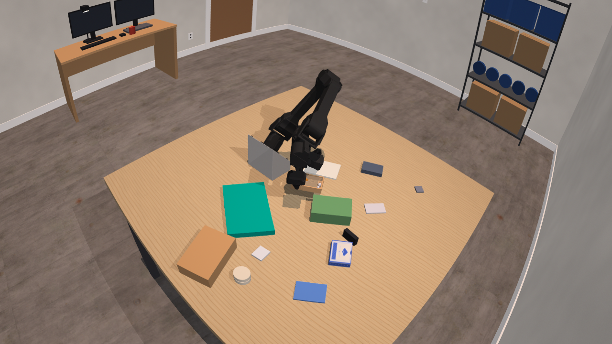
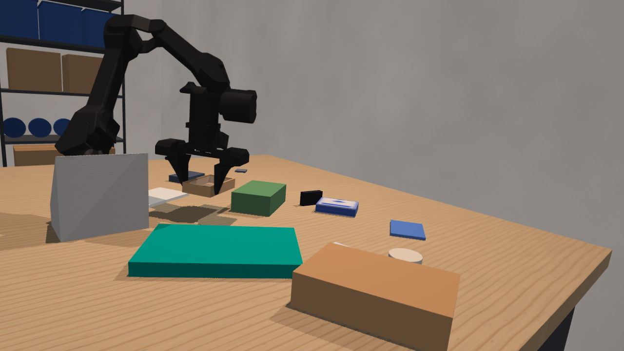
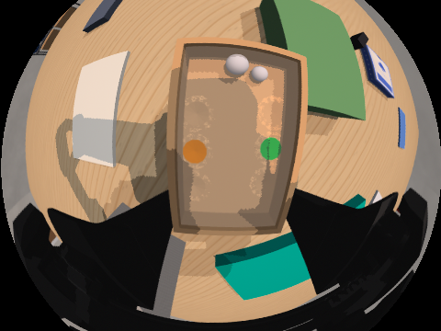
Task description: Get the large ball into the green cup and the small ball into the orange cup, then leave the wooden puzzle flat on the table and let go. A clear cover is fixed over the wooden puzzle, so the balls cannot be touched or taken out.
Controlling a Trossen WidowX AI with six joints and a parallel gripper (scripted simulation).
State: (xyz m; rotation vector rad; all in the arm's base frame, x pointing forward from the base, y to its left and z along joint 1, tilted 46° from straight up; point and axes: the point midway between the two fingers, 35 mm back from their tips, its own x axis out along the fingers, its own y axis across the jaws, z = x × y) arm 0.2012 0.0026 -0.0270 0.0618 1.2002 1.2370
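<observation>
Right now my hand is 30 mm short of the wooden puzzle, 30 mm above it and 20 mm to the right of it. From my hand the other things lie so: teal slab (210 mm to the right, 80 mm below, 30 mm behind); then green box (160 mm ahead, 70 mm below, 30 mm to the left); then cream slab (180 mm to the left, 90 mm below, 60 mm behind).
</observation>
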